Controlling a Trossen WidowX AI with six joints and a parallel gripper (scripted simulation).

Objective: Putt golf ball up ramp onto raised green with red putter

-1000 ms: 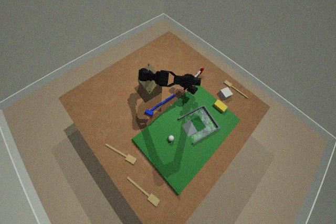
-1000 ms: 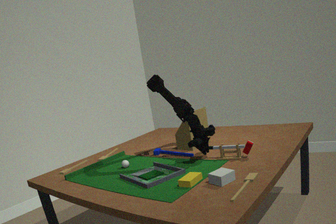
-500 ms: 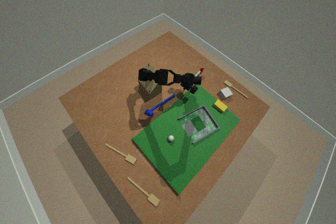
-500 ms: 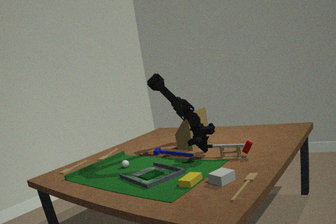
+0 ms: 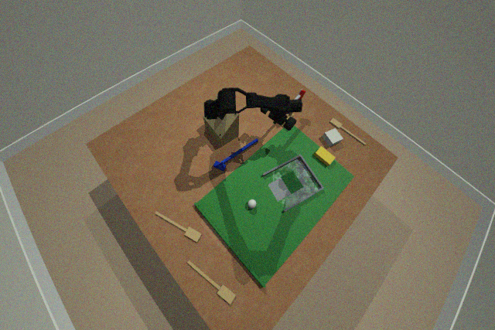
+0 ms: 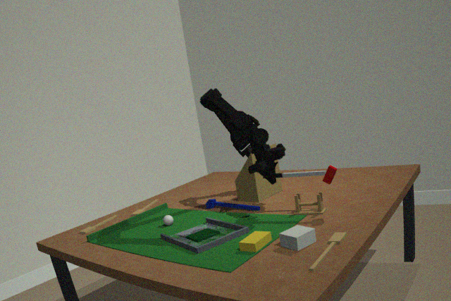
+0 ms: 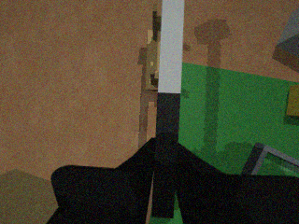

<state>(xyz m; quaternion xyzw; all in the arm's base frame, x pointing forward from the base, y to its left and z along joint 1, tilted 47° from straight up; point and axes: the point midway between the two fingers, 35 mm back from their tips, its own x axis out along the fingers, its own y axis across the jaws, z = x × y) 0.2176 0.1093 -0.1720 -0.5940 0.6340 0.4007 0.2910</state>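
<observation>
The blue putter lies 40 mm behind my gripper tip, 260 mm to the right of it and 110 mm below it. From my gripper tip the other things lie so: red putter (20 mm behind, 110 mm to the left, 30 mm above); then yellow block (300 mm ahead, 100 mm to the left, 100 mm below); then small wooden stand (20 mm behind, 130 mm to the left, 90 mm below).
</observation>
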